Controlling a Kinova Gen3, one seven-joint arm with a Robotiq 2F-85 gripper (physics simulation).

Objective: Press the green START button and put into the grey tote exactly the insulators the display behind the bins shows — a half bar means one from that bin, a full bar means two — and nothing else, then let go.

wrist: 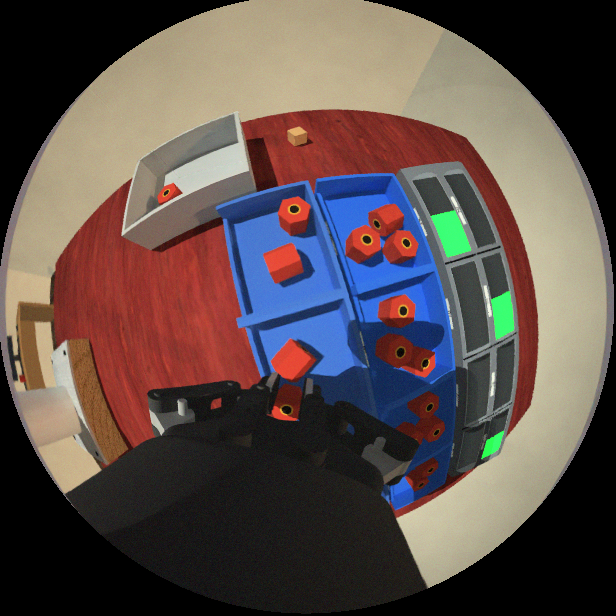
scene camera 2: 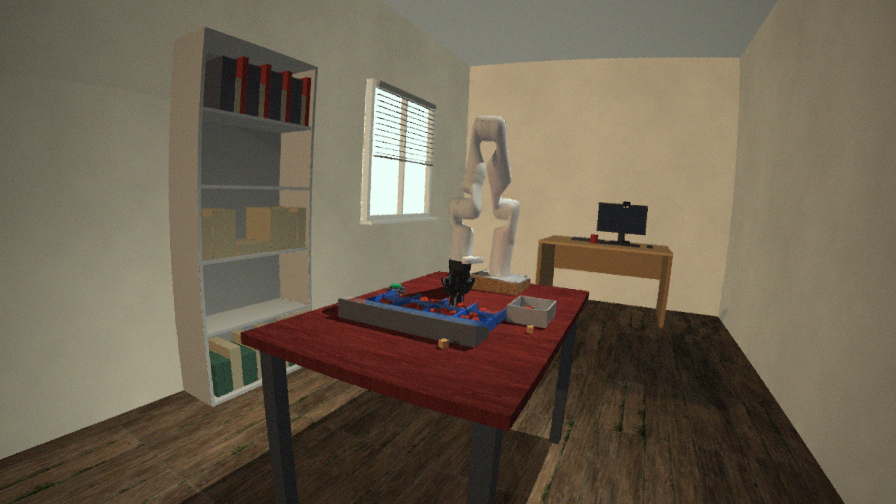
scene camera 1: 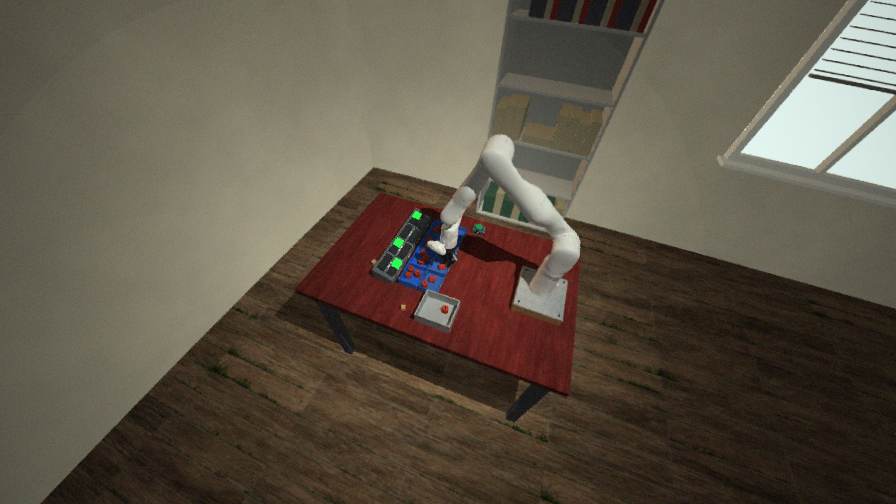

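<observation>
My gripper (wrist: 287, 396) is shut on a red insulator (wrist: 285, 403) and sits low over the blue bins (wrist: 339, 298), above a near-row compartment holding another red insulator (wrist: 293, 359). The gripper also shows in scene camera 1 (scene camera 1: 448, 252) and scene camera 2 (scene camera 2: 457, 294). The grey tote (wrist: 189, 178) holds one red insulator (wrist: 168, 193); the tote also shows in scene camera 1 (scene camera 1: 436, 309). The grey display (wrist: 474, 310) behind the bins shows three green half bars. The green START button (scene camera 1: 478, 228) sits beyond the bins.
Several red insulators lie in the other bin compartments. A small tan cube (wrist: 297, 136) lies on the table near the tote, another (scene camera 1: 373, 261) near the display's end. The arm's base plate (scene camera 1: 540, 294) stands at the table's right side.
</observation>
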